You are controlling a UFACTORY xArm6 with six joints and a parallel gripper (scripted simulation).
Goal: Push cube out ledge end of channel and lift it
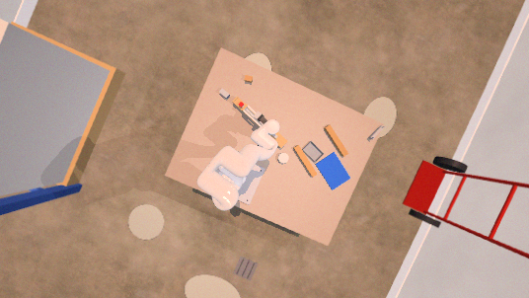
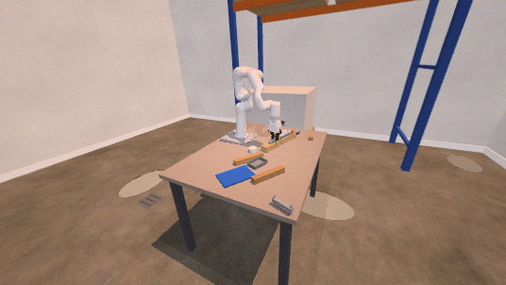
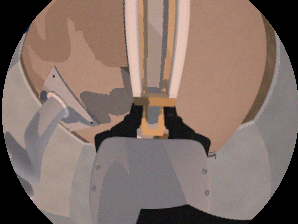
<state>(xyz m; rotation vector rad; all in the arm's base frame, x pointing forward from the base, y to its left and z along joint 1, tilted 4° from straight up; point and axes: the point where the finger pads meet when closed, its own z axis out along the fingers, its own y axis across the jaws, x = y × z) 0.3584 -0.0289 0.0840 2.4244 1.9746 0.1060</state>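
Now: hand 23 cm to the right of the red cube, 5 cm short of it and 2 cm above it. The rest, counted from my hand: white puck: 17 cm to the right, 10 cm behind, 6 cm below; then channel: 11 cm to the left, 2 cm below, 2 cm ahead; then grey tray: 32 cm to the right, 7 cm below, 3 cm ahead.
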